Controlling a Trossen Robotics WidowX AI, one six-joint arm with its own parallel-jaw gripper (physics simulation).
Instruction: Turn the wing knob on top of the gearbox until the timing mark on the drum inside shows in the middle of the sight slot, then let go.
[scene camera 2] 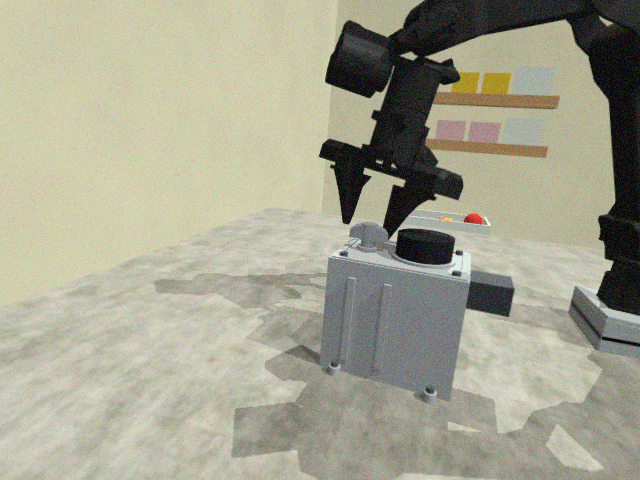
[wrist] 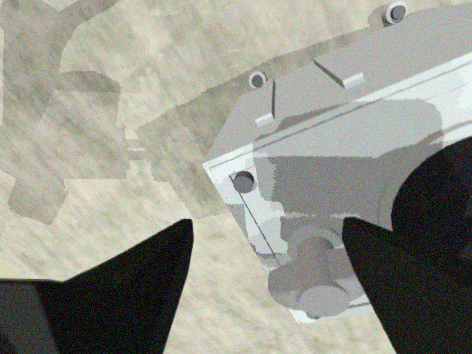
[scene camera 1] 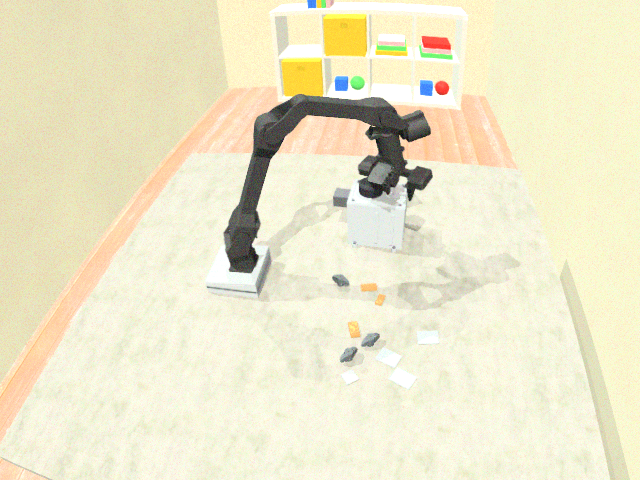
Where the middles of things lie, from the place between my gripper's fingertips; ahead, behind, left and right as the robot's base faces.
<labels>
My hand is 3 cm to the right of the grey wing knob point(scene camera 2: 368, 232), 2 cm above it and 1 cm past it. From my hand the other things lie so: gearbox point(scene camera 2: 395, 315) (8 cm behind, 6 cm below, 3 cm to the left).
</labels>
